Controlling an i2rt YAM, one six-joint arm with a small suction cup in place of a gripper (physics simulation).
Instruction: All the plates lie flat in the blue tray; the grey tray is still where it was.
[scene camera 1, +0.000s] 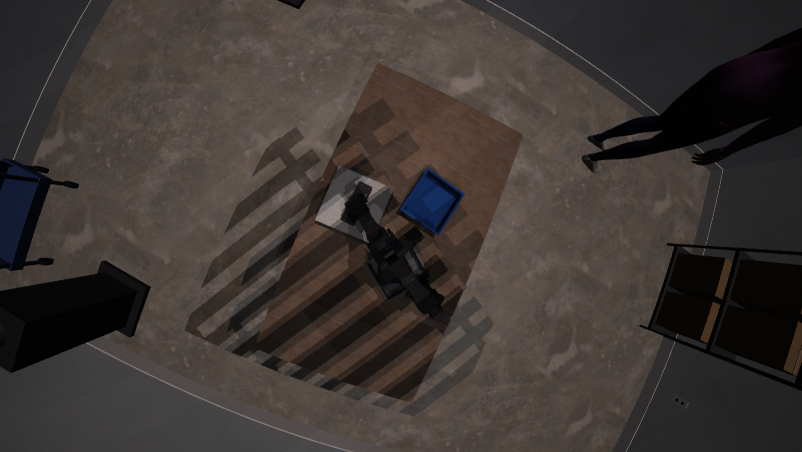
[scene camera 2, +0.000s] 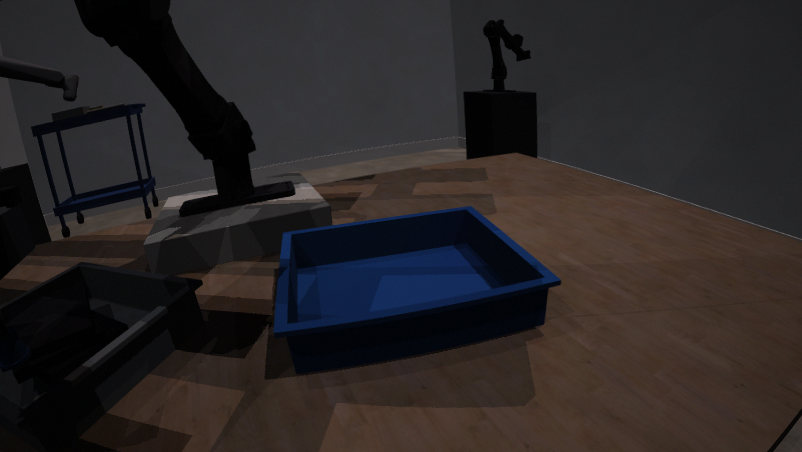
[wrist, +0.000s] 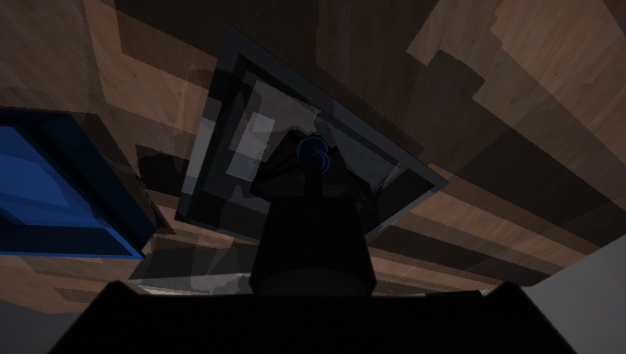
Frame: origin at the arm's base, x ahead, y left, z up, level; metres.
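Where they show: hand at its tool point: (scene camera 2: 15, 359) (wrist: 313, 149); arm's base at its link origin: (scene camera 1: 356, 203) (scene camera 2: 237, 200).
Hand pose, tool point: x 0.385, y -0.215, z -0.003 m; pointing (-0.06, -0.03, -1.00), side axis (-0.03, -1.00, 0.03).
Things, the pixels of their centre, and the offset from my tool point. "spot": a spot on its surface instead.
- blue tray at the middle of its body: (scene camera 2: 399, 275) (wrist: 14, 194) (scene camera 1: 432, 202) dy +0.386, dx -0.063, dz -0.024 m
- grey tray at the middle of its body: (scene camera 2: 67, 336) (wrist: 303, 188) (scene camera 1: 397, 269) dy +0.014, dx -0.072, dz -0.024 m
- dark plate at a spot on its surface: (wrist: 275, 173) spot: dy +0.043, dx -0.036, dz -0.011 m
The blue tray (scene camera 1: 431, 200) (scene camera 2: 414, 315) (wrist: 46, 189) stands on the wooden table and holds nothing. The grey tray (scene camera 2: 119, 340) (wrist: 205, 145) (scene camera 1: 417, 264) stands beside it, mostly under the arm in the overhead view. A dark plate (wrist: 275, 173) lies inside the grey tray, partly hidden by my wrist. My suction cup (wrist: 313, 152) hangs high over the grey tray, apart from the plate, and carries nothing. It is out of frame in the side view.
The arm stands on a light grey block (scene camera 1: 335, 211) (scene camera 2: 240, 230) behind the trays. Off the table are a blue cart (scene camera 1: 15, 207) (scene camera 2: 89, 115), a black pedestal (scene camera 2: 499, 123), a black box (scene camera 1: 60, 315), a shelf unit (scene camera 1: 729, 251) and a person (scene camera 1: 701, 117).
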